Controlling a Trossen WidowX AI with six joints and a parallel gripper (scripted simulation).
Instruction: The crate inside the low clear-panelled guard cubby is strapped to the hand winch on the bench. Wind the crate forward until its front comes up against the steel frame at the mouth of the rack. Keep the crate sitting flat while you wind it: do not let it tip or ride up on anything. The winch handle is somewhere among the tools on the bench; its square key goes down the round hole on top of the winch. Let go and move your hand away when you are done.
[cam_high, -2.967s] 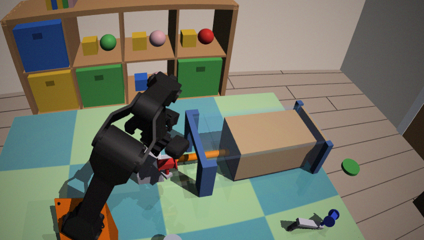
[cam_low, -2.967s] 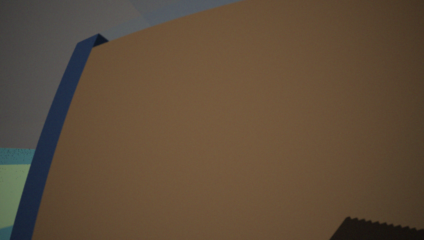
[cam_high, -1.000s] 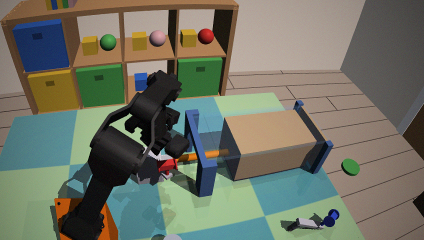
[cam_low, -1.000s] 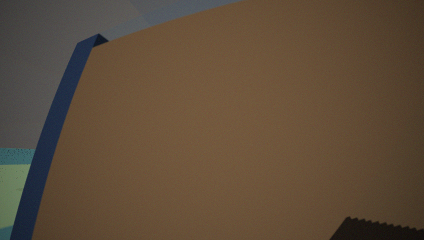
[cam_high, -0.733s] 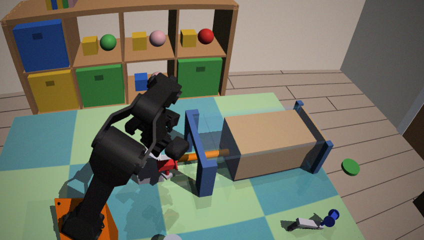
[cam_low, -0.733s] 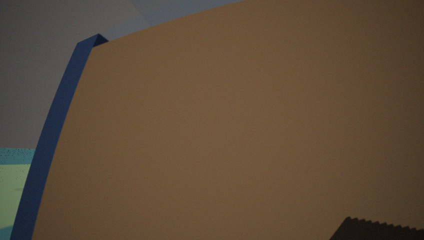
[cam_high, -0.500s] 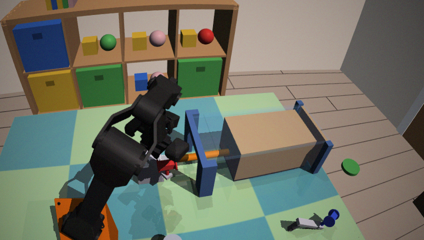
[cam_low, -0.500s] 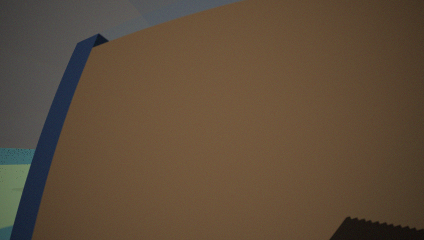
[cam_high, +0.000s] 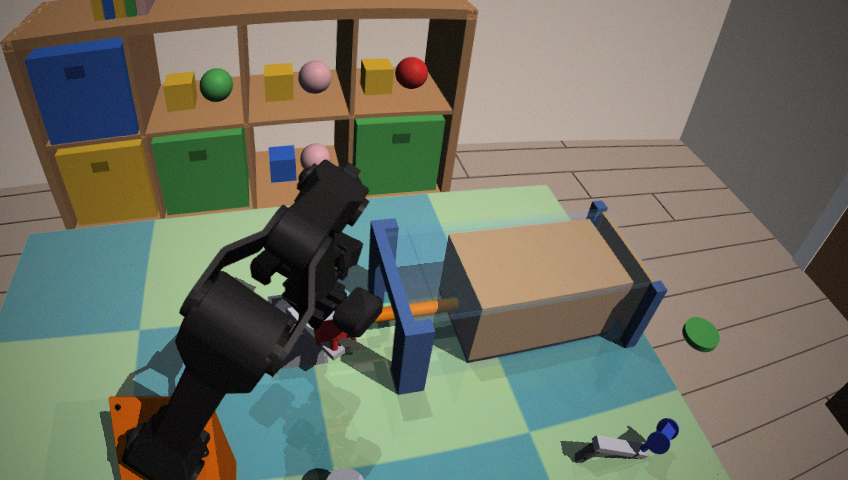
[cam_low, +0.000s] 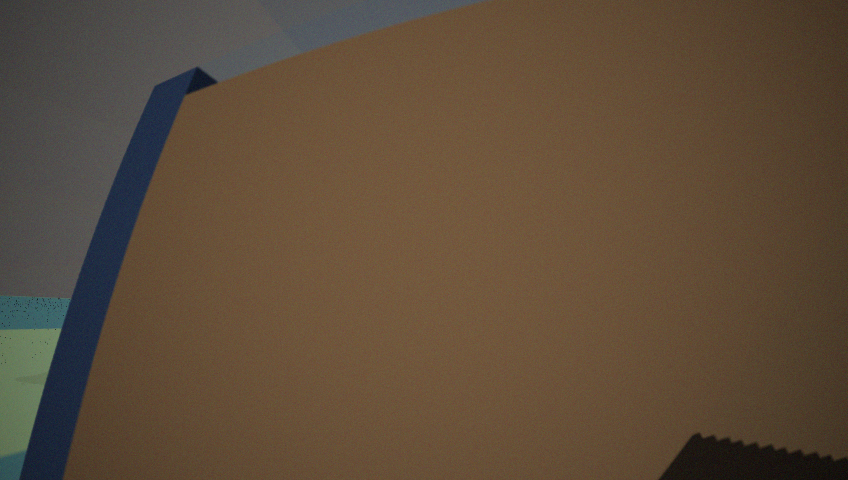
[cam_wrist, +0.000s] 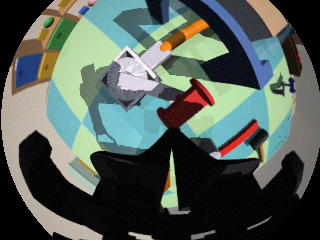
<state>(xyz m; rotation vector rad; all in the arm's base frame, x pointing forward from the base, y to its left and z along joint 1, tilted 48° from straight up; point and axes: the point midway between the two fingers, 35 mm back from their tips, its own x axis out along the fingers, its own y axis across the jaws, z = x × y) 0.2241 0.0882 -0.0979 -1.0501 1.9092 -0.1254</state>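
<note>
My gripper tip is 30 mm short of the red knob and 30 mm above it. Also, from my gripper tip: blue frame 140 mm ahead, 80 mm to the left, 60 mm below; then crank handle 10 mm ahead, 40 mm to the left, 60 mm below; then grey winch 30 mm behind, 90 mm to the left, 130 mm below.
</note>
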